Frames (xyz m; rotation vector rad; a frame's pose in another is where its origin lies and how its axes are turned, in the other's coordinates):
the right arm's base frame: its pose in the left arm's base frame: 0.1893 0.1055 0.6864 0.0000 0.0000 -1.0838
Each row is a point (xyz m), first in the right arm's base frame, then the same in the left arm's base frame.
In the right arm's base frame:
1: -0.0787 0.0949 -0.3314
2: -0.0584 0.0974 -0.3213
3: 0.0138 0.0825 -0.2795
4: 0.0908 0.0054 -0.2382
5: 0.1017 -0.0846 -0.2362
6: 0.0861 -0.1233 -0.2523
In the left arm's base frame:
1: 0.2363 0.2195 0.3550
2: 0.2480 0.2027 0.3651
3: 0.2687 0.1319 0.4069
4: 0.2366 0.0278 0.4482
5: 0.1621 -0.0240 0.4502
6: 0.1206 -0.0283 0.4341

